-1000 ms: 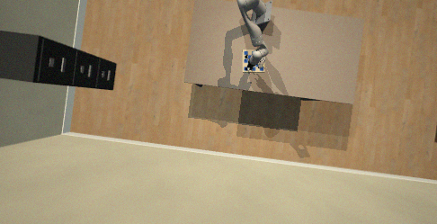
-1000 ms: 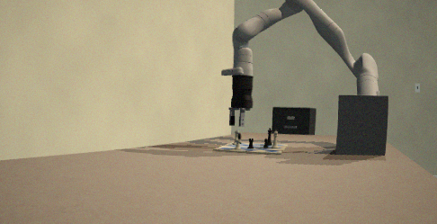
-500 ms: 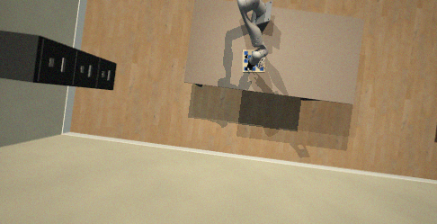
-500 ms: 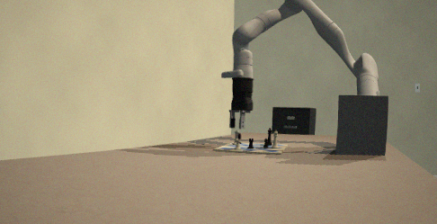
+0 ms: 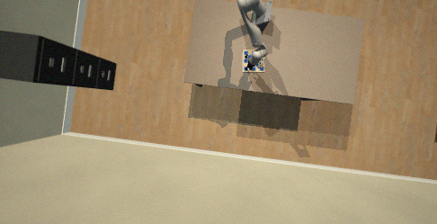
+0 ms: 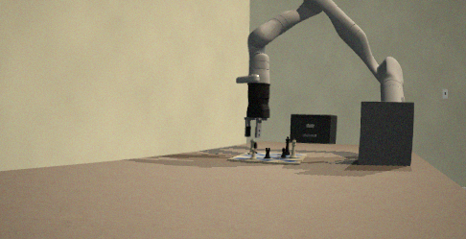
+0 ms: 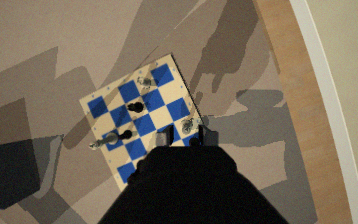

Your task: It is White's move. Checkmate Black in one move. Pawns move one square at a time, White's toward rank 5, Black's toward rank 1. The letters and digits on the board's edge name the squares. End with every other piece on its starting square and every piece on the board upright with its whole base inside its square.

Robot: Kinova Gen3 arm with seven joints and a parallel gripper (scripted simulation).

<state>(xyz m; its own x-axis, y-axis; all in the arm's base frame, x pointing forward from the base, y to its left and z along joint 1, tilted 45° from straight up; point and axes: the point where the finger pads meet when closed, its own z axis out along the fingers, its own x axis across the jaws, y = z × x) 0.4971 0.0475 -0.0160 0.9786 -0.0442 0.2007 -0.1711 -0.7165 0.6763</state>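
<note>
The tall black piece is 10 cm behind my hand, 6 cm to the right of it and 5 cm below it. Round my hand: tall white piece 16 cm behind, 5 cm below; chessboard 8 cm behind, 2 cm to the left, 8 cm below.
</note>
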